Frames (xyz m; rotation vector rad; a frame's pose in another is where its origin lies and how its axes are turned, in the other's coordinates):
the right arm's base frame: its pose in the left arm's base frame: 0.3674 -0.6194 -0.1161 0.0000 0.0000 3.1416
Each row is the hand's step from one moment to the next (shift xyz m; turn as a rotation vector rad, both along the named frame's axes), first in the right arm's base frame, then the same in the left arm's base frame.
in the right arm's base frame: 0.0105 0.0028 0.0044 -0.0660 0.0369 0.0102
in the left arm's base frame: -0.0105 -0.0028 0.0044 0.0660 -0.0369 0.0102
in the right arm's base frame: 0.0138 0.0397 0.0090 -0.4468 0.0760 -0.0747
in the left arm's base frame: -0.0138 -0.0397 0.0090 0.4468 -0.0760 -0.0747
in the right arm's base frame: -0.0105 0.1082 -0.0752 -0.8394 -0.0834 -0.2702
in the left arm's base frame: 0.0105 -0.1082 -0.0752 0.8394 0.0834 -0.2702
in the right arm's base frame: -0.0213 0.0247 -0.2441 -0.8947 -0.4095 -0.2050
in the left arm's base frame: 0.0213 -0.0247 -0.2441 0.8947 0.4095 -0.2050
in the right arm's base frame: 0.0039 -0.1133 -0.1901 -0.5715 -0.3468 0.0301
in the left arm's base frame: -0.0039 0.1133 -0.1901 0.5715 0.3468 0.0301
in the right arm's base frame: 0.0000 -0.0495 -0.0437 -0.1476 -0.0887 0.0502
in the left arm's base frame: 0.0000 0.0495 -0.0437 0.1476 0.0887 0.0502
